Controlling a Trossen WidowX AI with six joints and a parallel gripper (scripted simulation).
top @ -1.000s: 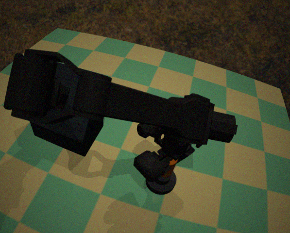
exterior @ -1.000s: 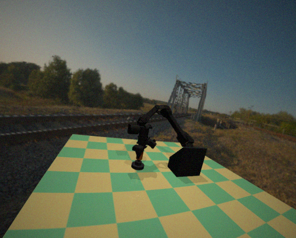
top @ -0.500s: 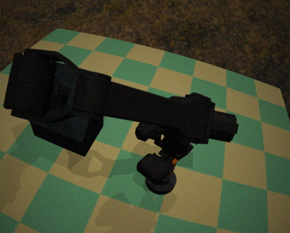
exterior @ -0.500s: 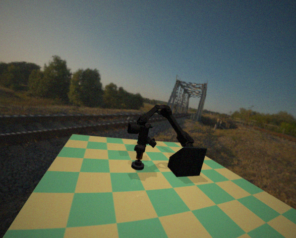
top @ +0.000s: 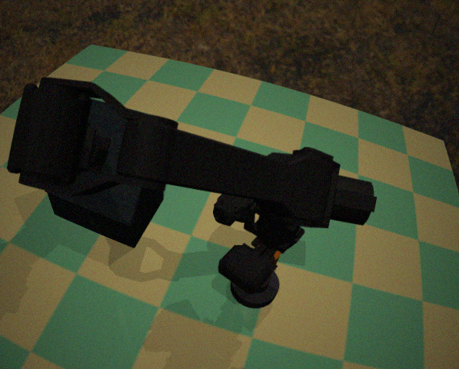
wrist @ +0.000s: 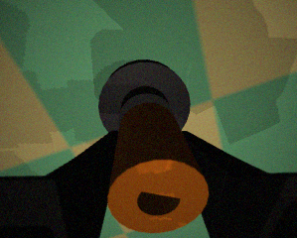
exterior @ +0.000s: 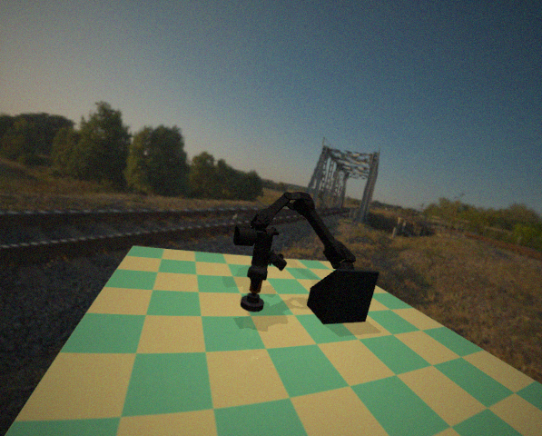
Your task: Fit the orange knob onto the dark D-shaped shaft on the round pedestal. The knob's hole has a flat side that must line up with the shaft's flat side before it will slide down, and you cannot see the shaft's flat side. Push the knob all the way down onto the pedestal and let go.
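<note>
Now: the orange knob 20 mm above my gripper tip. The rest, counted from my gripper tip: dark round pedestal (40 mm below).
</note>
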